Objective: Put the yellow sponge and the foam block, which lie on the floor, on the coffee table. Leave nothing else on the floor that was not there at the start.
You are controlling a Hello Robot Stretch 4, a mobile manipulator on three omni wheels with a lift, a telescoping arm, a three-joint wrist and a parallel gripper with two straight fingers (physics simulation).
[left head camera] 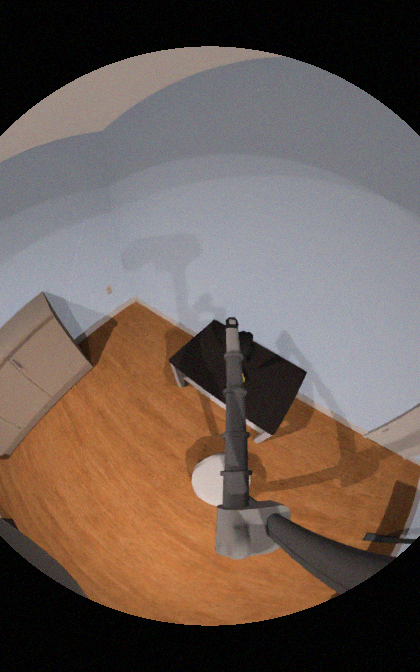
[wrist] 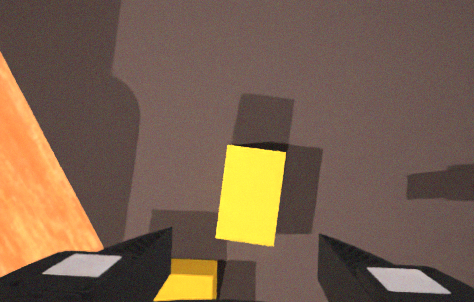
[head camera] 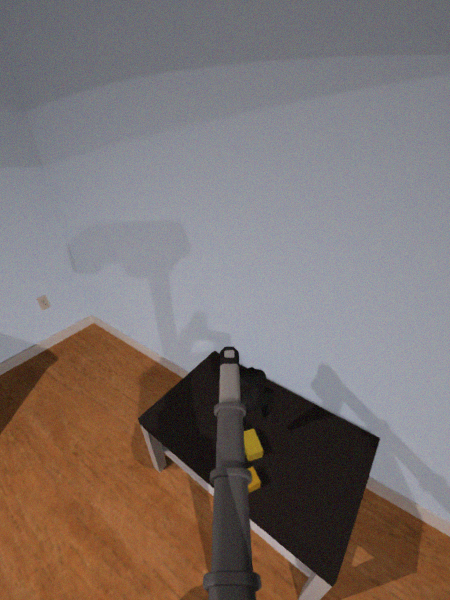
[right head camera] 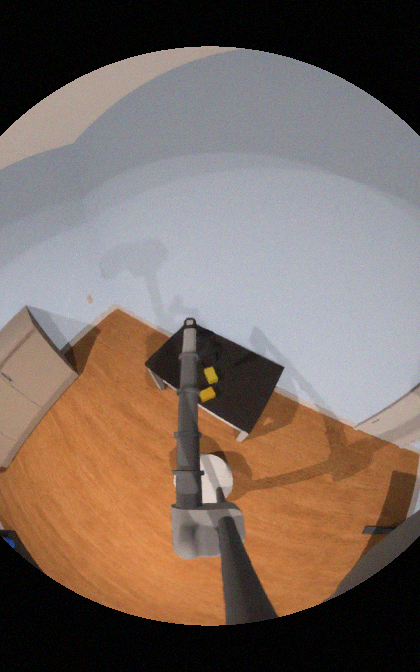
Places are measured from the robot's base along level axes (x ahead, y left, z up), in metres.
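Pixels of known places: gripper, fingertip midpoint: [wrist: 244, 253] [head camera: 253, 420].
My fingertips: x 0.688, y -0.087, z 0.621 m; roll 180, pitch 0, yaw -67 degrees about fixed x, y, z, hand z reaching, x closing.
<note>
For each thing: its top centre in the pictures, then the offset to it from my fingertips. Level surfaces: height alone.
- coffee table at its surface level: dz -0.198 m
- farther block at its top centre: [wrist: 250, 195] [head camera: 251, 441] dy +0.001, dx +0.008, dz -0.153 m
- nearer block at its top centre: [head camera: 245, 479] dy +0.031, dx -0.132, dz -0.153 m
Two yellow blocks, the sponge and the foam block, lie apart on the dark top of the coffee table [head camera: 320, 480] [left head camera: 280, 395] [right head camera: 255, 385] [wrist: 375, 75]; I cannot tell which is which. The farther block [head camera: 253, 444] [left head camera: 243, 378] [right head camera: 211, 375] [wrist: 251, 195] lies ahead of my fingertips in the wrist view. The nearer block [head camera: 254, 480] [right head camera: 207, 394] [wrist: 192, 280] is close to the table's front edge, partly behind the left finger in the wrist view. My gripper [wrist: 244, 253] is open and empty above the table. My arm partly covers the blocks in the head view.
A white round object [left head camera: 207, 480] [right head camera: 225, 472] stands on the floor under my arm. A beige cabinet [left head camera: 45, 370] [right head camera: 35, 380] is at the left, another unit [left head camera: 400, 430] [right head camera: 395, 415] at the right. The wall runs behind the table. A thin dark object [right head camera: 378, 530] shows at the lower right.
</note>
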